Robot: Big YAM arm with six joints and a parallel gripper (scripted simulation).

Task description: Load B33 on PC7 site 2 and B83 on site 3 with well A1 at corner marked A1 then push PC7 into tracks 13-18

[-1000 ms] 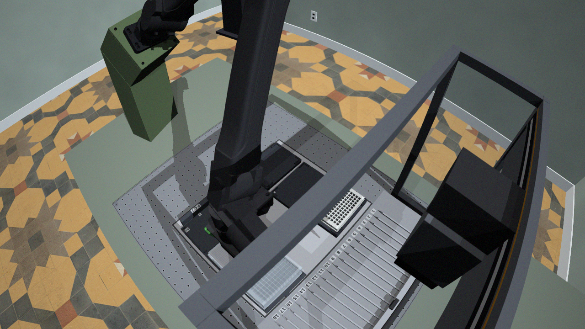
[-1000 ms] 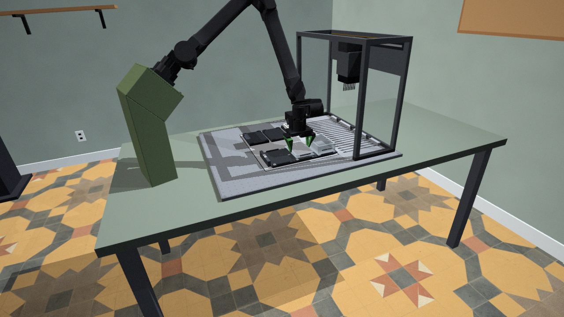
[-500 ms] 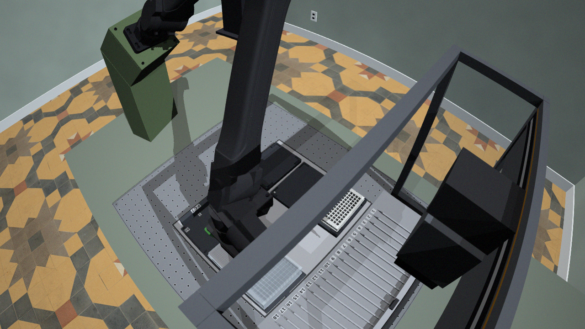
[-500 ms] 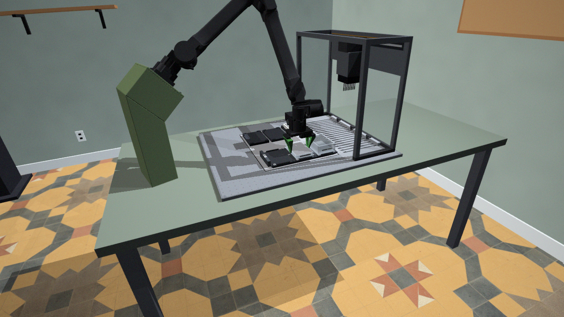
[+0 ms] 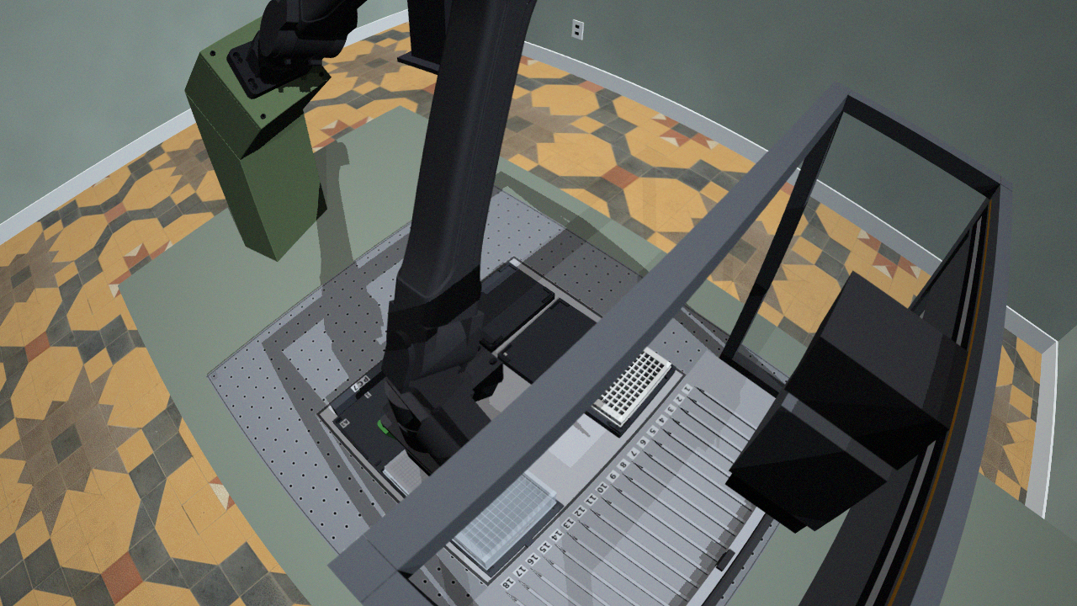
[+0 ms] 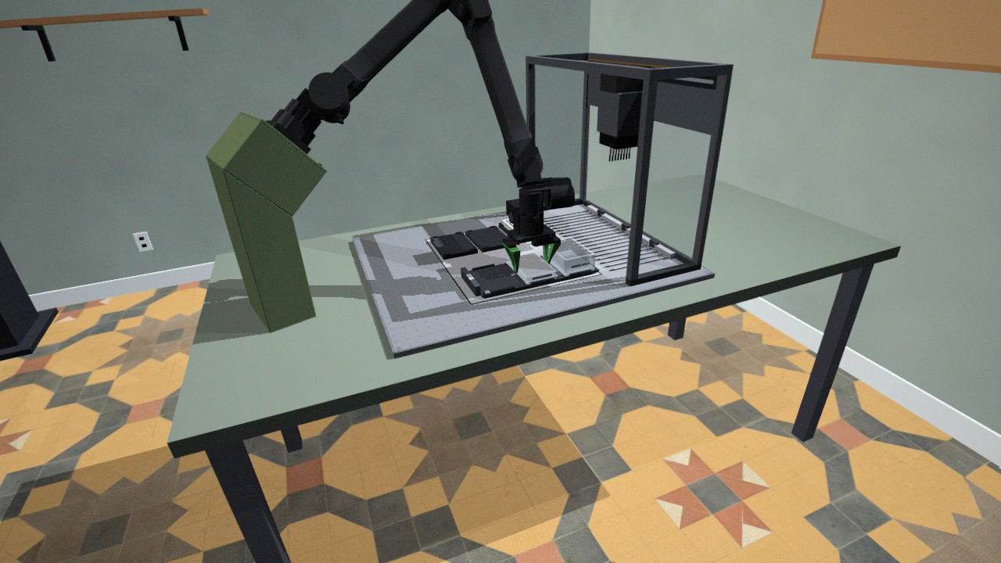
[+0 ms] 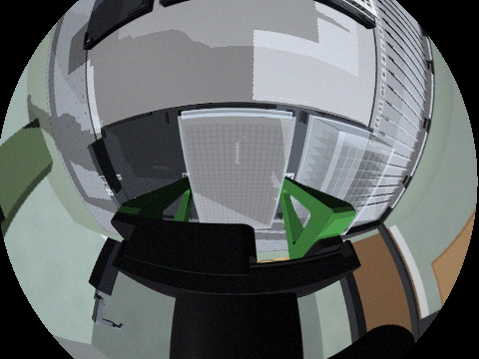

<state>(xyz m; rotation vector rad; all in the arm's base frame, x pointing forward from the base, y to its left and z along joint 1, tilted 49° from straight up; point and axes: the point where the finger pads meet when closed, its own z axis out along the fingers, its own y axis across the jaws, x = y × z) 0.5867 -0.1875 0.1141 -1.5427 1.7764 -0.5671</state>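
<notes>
My gripper is now right at the 384-well plate B33. Round my hand: dark plate carrier PC7: 1 cm below; then clear deep-well block B83: 10 cm ahead, 1 cm to the right; then plate nest S2: 25 cm to the left, 2 cm below.
</notes>
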